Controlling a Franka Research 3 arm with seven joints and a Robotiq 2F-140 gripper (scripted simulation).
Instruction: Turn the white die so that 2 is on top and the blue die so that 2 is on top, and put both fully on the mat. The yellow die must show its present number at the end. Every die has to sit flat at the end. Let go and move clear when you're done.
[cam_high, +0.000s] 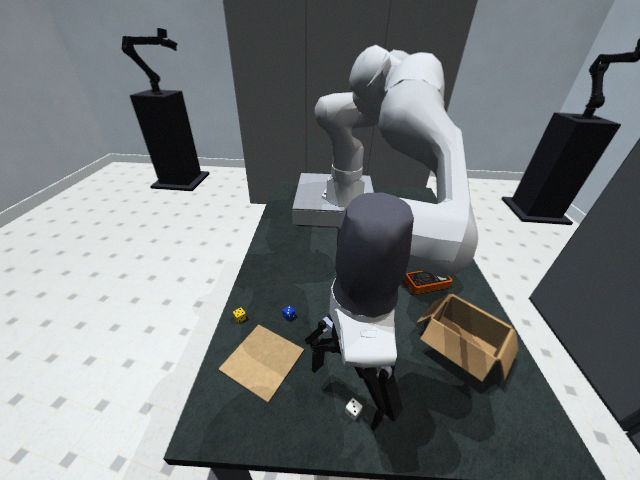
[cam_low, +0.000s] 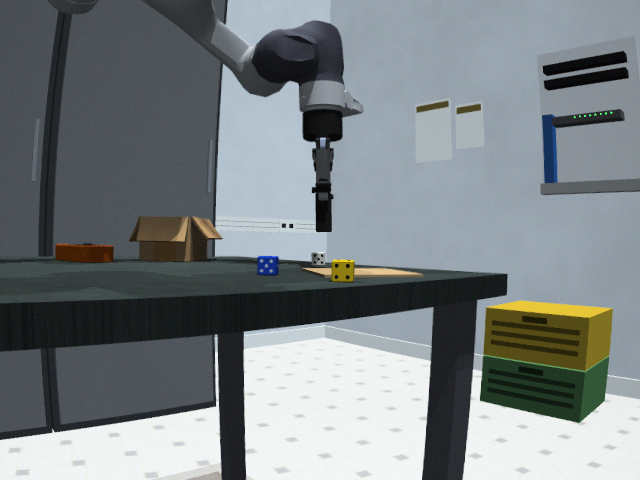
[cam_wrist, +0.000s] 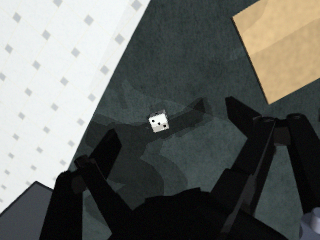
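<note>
My hand is 60 mm above the white die, 20 mm to the right of it and 10 mm short of it. Round my hand: tan mat: 190 mm to the right, 90 mm behind, 70 mm below; blue die: 220 mm behind, 150 mm to the right, 60 mm below; cardboard box: 290 mm to the left, 180 mm behind, 30 mm below.
</note>
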